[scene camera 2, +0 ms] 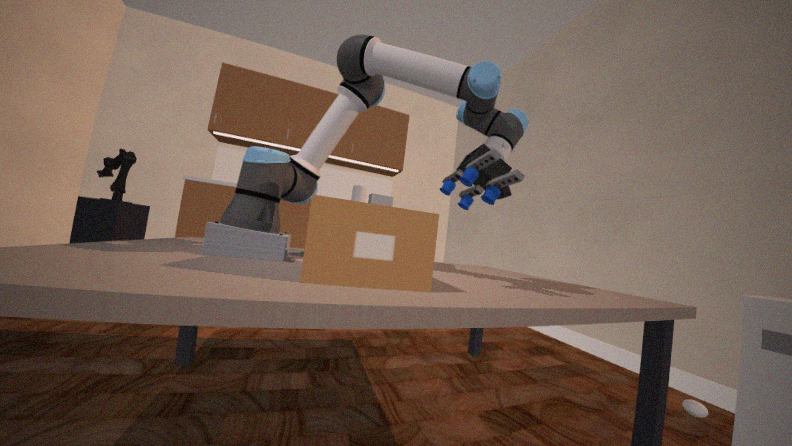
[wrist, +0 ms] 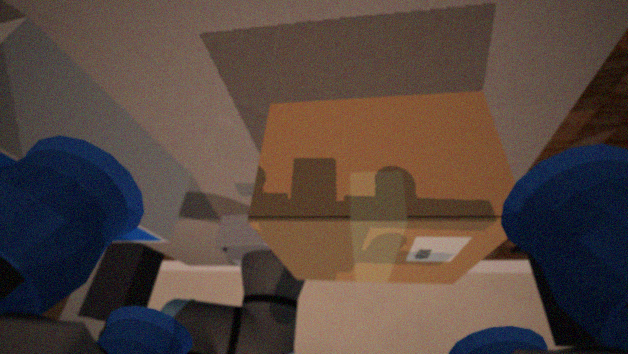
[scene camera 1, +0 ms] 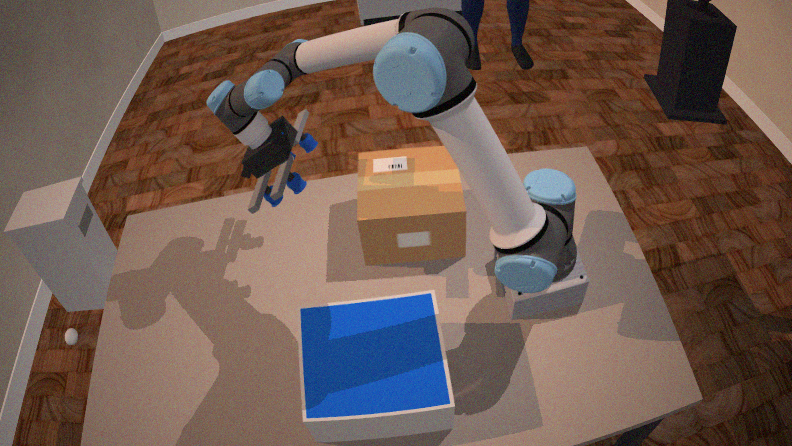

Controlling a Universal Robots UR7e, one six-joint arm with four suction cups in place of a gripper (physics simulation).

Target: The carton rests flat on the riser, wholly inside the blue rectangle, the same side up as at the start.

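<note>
The brown cardboard carton (scene camera 1: 410, 235) (scene camera 2: 332, 249) (wrist: 375, 135) stands flat on the table, with a barcode label and tape on its top and a white label on one side. The low white riser (scene camera 1: 382, 431) (wrist: 75, 110) stands apart from it, nearer scene camera 1. The blue rectangle (scene camera 1: 382, 354) (wrist: 137, 234) covers most of the riser's top, and nothing rests on it. The riser does not show in scene camera 2. My gripper (scene camera 1: 288, 168) (scene camera 2: 468, 190) is open, holding nothing. Its blue cups hang tilted in the air, to the carton's left in scene camera 1 and above carton height.
The arm's base (scene camera 1: 548, 299) (scene camera 2: 246, 241) is on the table (scene camera 1: 266, 254) (scene camera 2: 554, 313), right of the carton in scene camera 1, and the upper arm passes close to the carton in that view. A pale box (scene camera 1: 66, 249) (scene camera 2: 764, 376) stands on the floor beside the table.
</note>
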